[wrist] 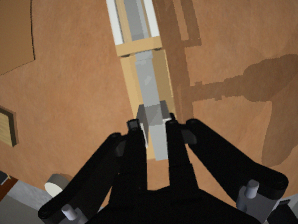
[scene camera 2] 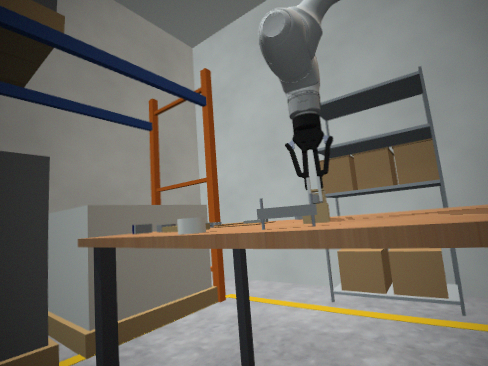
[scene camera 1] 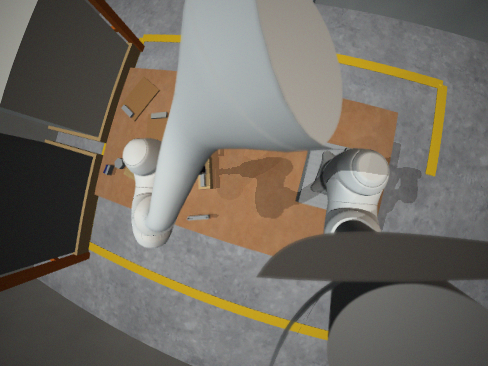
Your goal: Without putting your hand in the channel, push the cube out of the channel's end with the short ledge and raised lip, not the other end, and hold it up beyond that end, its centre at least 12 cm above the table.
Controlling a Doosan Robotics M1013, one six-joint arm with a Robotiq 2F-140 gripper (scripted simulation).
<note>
In view: my gripper (scene camera 2: 315, 201) and a tan channel (wrist: 127, 50).
My gripper shows as well in the wrist view (wrist: 153, 111).
</note>
